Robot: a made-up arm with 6 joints. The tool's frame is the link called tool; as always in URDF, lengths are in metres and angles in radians. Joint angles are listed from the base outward. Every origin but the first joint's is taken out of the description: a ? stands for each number. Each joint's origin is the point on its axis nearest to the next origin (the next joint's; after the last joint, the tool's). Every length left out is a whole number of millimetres.
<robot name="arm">
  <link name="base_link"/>
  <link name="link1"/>
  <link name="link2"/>
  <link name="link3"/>
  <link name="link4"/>
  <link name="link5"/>
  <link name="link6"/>
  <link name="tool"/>
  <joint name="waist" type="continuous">
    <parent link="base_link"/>
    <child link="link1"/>
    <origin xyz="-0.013 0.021 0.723"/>
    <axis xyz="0 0 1"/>
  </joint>
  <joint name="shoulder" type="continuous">
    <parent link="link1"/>
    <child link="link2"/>
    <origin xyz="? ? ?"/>
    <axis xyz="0 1 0"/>
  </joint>
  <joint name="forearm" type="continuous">
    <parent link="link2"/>
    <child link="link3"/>
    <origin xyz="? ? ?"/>
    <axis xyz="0 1 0"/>
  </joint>
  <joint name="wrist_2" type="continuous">
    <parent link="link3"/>
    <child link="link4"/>
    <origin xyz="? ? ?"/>
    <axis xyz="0 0 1"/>
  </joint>
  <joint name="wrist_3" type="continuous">
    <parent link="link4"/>
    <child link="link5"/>
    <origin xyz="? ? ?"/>
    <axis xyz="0 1 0"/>
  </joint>
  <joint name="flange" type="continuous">
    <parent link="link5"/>
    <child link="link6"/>
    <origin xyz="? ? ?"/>
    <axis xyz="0 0 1"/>
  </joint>
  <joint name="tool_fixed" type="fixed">
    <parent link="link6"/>
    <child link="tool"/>
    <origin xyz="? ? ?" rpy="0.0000 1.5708 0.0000"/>
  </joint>
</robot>
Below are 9 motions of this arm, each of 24 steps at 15 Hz.
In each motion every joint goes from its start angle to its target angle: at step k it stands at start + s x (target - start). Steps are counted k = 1, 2, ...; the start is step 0. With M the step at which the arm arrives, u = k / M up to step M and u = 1 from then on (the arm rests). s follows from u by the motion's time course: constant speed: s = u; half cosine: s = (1 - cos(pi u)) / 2; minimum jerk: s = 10 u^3 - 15 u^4 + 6 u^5.
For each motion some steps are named. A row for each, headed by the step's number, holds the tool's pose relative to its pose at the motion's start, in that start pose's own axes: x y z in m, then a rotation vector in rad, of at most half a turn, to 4 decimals.
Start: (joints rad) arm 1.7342 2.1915 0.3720 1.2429 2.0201 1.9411
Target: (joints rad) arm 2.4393 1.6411 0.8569 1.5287 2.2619 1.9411
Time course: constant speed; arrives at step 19
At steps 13, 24:
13: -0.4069 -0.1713 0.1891 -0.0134 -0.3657 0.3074
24: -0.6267 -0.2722 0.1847 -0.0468 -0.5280 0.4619

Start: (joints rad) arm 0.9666 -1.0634 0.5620 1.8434 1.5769 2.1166
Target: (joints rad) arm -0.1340 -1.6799 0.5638 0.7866 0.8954 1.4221
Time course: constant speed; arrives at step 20
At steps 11, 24:
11: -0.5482 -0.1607 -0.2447 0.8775 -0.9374 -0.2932
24: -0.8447 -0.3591 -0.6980 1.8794 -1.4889 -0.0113

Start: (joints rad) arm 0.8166 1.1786 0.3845 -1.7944 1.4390 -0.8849
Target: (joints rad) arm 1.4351 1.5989 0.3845 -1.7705 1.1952 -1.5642
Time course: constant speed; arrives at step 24
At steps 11, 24:
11: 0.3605 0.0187 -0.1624 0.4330 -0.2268 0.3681
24: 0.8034 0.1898 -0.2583 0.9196 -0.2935 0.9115

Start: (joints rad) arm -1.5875 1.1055 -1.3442 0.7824 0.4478 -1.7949
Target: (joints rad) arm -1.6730 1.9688 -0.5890 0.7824 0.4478 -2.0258
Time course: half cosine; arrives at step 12
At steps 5, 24:
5: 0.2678 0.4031 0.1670 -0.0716 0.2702 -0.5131
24: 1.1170 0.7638 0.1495 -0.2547 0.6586 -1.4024

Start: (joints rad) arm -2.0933 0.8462 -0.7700 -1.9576 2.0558 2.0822
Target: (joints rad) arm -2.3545 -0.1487 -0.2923 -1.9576 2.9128 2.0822
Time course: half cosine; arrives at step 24
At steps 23, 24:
23: -0.1023 0.4878 -0.6041 -0.5269 -0.2700 0.9719
24: -0.1025 0.4885 -0.6076 -0.5289 -0.2699 0.9762

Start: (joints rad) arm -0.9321 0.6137 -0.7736 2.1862 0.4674 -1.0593
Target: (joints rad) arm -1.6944 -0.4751 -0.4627 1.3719 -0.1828 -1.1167
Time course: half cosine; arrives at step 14
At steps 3, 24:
3: -0.0674 0.0404 -0.0698 0.1870 0.0075 0.0165
24: -0.4135 0.8283 -0.0222 1.5379 -0.3802 -0.2929

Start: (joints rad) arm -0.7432 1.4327 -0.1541 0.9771 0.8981 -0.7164
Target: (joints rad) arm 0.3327 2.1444 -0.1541 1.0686 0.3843 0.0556
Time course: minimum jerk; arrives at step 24
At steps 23, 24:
23: -0.1457 0.9778 1.0724 -0.7276 0.7221 -0.2732
24: -0.1452 0.9782 1.0732 -0.7278 0.7226 -0.2730

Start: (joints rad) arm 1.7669 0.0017 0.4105 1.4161 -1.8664 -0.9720
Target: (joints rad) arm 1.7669 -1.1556 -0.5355 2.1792 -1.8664 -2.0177
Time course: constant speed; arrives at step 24
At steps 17, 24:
17: -0.3047 -0.0676 -1.1005 -0.6075 0.8183 0.0226
24: -0.4296 -0.4340 -1.4210 -0.9189 0.9452 -0.3519

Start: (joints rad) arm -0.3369 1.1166 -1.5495 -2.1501 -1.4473 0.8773
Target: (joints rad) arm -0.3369 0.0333 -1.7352 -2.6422 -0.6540 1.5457
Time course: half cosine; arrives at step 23
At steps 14, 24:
14: 0.3264 -0.6612 -0.0926 0.3205 0.5250 0.9236
24: 0.5515 -0.8490 -0.3264 0.5426 0.4954 1.5090

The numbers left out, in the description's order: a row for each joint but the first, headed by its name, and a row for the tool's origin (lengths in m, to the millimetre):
shoulder: -0.013 0.058 0.000
forearm: 0.023 0.000 0.717
wrist_2: 0.004 0.000 0.473
wrist_3: 0.009 -0.028 0.000
flange: 0.017 0.000 0.145
tool: 0.027 0.019 0.000

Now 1 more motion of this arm.
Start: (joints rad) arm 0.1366 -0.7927 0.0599 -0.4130 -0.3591 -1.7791
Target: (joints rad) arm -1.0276 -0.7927 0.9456 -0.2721 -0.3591 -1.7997
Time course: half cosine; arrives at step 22
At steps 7, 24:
7: 0.0439 -0.0192 -0.2661 0.0984 -0.2944 -0.0652
24: 0.5320 0.1727 -0.6917 0.7677 -1.0109 -0.4034

